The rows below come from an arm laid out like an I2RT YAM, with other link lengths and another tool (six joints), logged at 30 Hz.
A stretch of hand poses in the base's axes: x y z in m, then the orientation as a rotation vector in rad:
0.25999 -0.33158 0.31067 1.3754 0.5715 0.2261
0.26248 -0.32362 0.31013 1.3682 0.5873 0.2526
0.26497 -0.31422 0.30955 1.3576 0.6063 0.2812
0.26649 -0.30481 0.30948 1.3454 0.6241 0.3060
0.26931 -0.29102 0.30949 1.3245 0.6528 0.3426
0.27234 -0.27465 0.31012 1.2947 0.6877 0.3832
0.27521 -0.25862 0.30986 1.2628 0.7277 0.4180
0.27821 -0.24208 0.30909 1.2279 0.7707 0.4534
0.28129 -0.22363 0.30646 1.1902 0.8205 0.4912
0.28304 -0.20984 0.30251 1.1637 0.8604 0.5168
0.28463 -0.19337 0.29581 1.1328 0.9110 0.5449
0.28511 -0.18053 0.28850 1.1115 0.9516 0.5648
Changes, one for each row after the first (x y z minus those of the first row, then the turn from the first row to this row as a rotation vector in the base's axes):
0.00249 0.00796 -0.00054 0.0012 -0.0048 0.0284
0.00498 0.01736 -0.00112 0.0000 -0.0090 0.0607
0.00650 0.02677 -0.00119 -0.0035 -0.0122 0.0902
0.00932 0.04056 -0.00118 -0.0109 -0.0157 0.1357
0.01235 0.05693 -0.00055 -0.0246 -0.0185 0.1895
0.01522 0.07296 -0.00081 -0.0410 -0.0146 0.2430
0.01822 0.08950 -0.00158 -0.0590 -0.0091 0.2996
0.02130 0.10795 -0.00421 -0.0774 0.0000 0.3626
0.02305 0.12174 -0.00816 -0.0895 0.0107 0.4092
0.02464 0.13821 -0.01486 -0.1032 0.0276 0.4648
0.02512 0.15105 -0.02217 -0.1112 0.0434 0.5069

